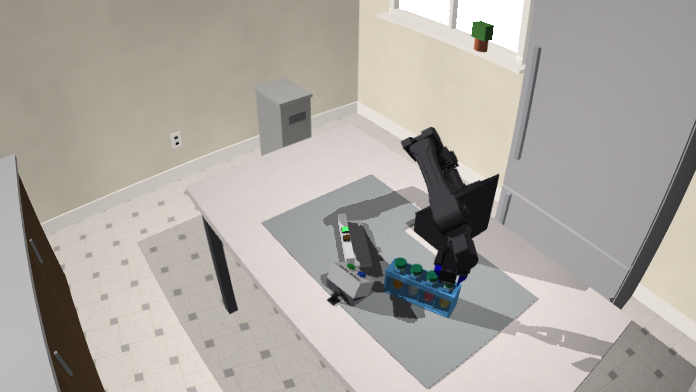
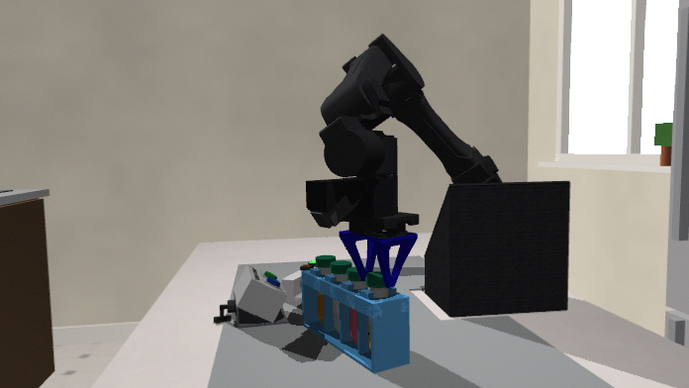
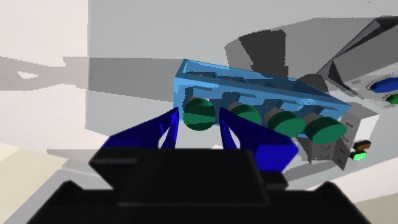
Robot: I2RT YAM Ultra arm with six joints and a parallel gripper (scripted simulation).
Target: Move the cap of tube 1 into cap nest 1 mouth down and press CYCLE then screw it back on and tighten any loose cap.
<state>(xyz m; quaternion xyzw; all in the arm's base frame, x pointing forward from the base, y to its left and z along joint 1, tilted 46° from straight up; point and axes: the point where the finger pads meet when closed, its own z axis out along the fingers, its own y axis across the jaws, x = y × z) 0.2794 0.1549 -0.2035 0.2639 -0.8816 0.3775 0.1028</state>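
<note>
My gripper is now right at the green cap. Round my hand: blue key 21 cm to the right, 15 cm ahead, 5 cm below; green key 25 cm to the right, 16 cm ahead, 5 cm below; grey key box 23 cm to the right, 17 cm ahead, 7 cm below.
</note>
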